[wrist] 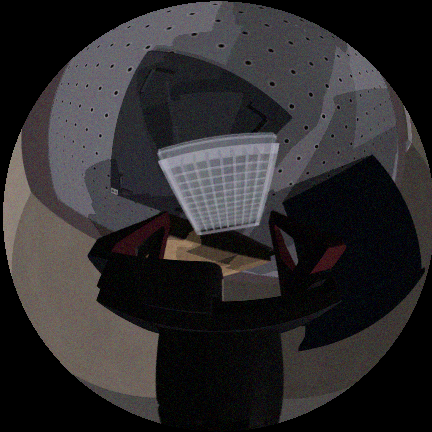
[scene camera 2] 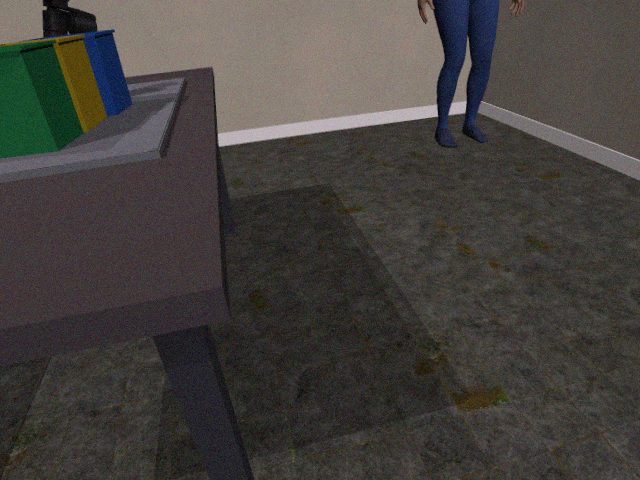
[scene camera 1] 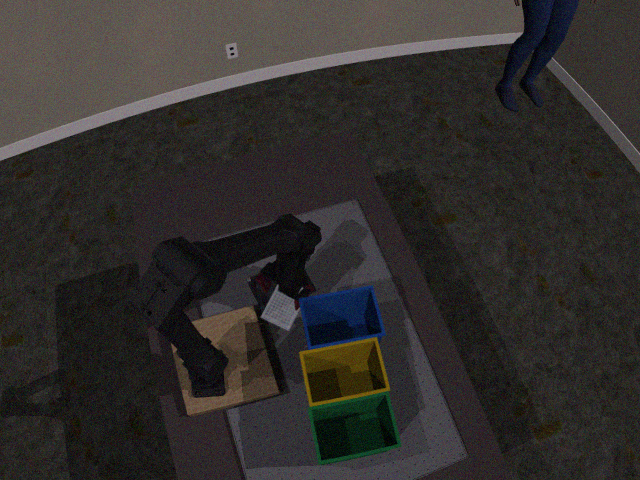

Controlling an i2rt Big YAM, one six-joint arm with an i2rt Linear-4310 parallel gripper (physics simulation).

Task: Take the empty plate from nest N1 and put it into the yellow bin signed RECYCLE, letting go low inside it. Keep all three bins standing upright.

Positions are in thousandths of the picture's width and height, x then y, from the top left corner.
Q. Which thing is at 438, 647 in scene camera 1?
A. A white gridded plate.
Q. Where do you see a green bin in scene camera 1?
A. At 568, 889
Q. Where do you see a blue bin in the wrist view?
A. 839, 476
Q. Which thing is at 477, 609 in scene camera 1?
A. My gripper.
